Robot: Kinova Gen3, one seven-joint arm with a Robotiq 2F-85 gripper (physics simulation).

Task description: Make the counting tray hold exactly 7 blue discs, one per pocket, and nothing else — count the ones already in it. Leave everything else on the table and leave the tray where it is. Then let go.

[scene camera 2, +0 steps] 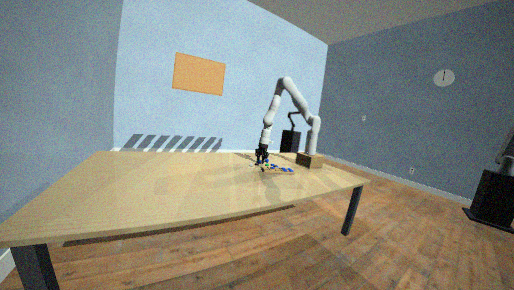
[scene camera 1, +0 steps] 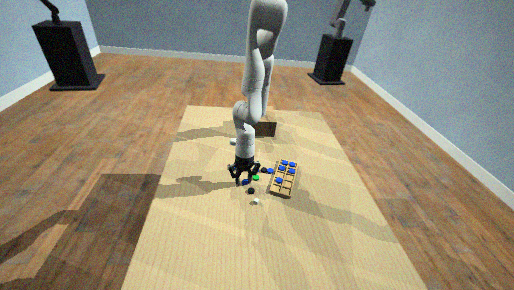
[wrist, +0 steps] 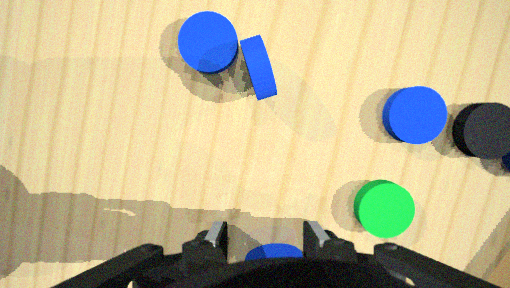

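The counting tray [scene camera 1: 280, 195] [scene camera 2: 278, 172] lies right of my gripper in scene camera 1. Several blue discs sit in separate pockets: two pairs at its far end and one disc [scene camera 1: 279, 180] nearer in the left column. My gripper [scene camera 1: 244, 181] [wrist: 265, 239] is part open and empty, low above a loose blue disc [scene camera 1: 245, 182] [wrist: 275, 251] that lies between the fingertip lines, partly hidden by the gripper. In the wrist view, a flat blue disc [wrist: 207, 41] lies beside one standing on edge [wrist: 259, 67]. Another blue disc [wrist: 415, 115] is farther right. One more blue disc [scene camera 1: 270, 171] [wrist: 507, 162] lies near the tray.
A green disc [scene camera 1: 256, 178] [wrist: 385, 209] lies right of the gripper. A black disc [scene camera 1: 264, 170] [wrist: 487, 131] lies between blue ones. Another black disc [scene camera 1: 251, 190] and a small white piece [scene camera 1: 256, 201] lie nearer the camera. A white object [scene camera 1: 233, 142] lies behind the gripper.
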